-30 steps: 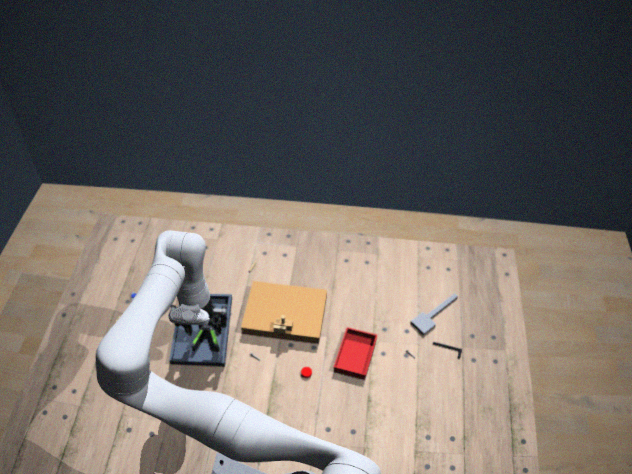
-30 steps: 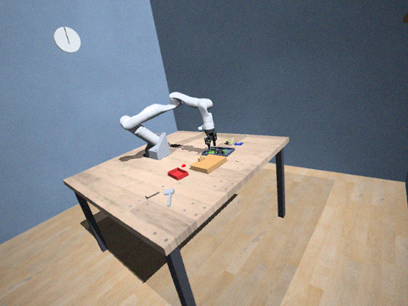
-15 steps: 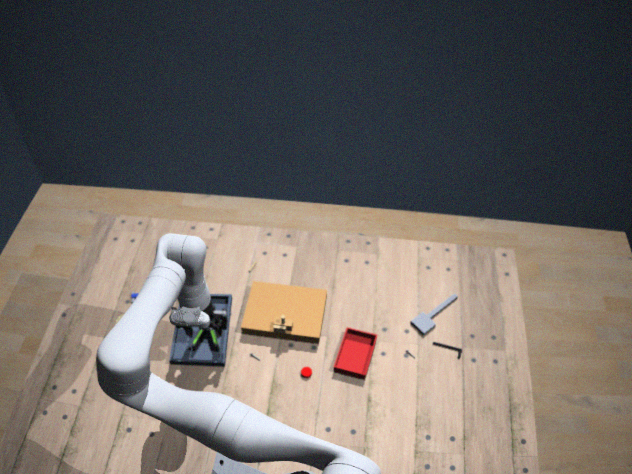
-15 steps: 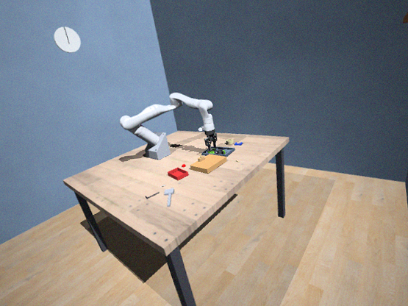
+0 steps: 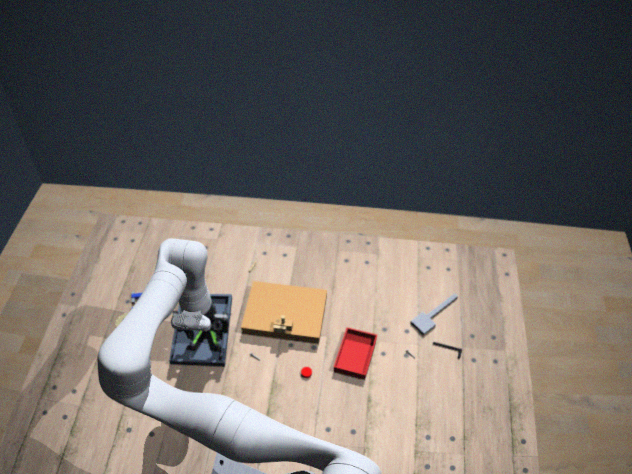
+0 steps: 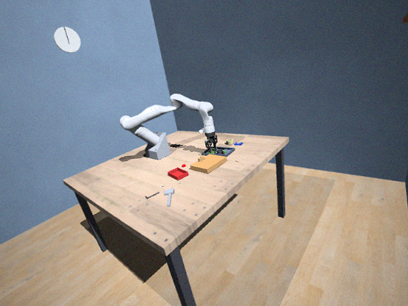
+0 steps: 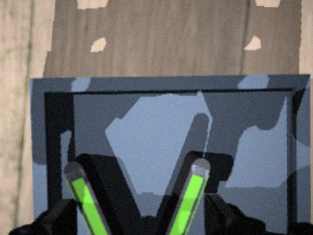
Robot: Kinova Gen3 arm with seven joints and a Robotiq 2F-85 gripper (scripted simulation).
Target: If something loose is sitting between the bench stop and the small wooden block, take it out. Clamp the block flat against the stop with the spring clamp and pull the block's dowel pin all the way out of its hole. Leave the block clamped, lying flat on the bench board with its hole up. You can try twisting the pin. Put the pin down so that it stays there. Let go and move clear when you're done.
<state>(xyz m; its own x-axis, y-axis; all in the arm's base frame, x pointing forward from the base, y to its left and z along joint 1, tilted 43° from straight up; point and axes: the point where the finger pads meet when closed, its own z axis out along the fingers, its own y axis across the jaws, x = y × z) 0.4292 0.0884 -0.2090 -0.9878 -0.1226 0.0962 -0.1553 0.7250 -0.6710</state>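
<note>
My gripper is now 3 cm short of the blue-grey tray, 2 cm to the right of it and 2 cm above it. Also, from my hand: dowel pin 6 cm ahead, 19 cm to the right, 3 cm above; then bench board 12 cm ahead, 18 cm to the right, 1 cm below; then wooden block 6 cm ahead, 19 cm to the right, 1 cm above.
</note>
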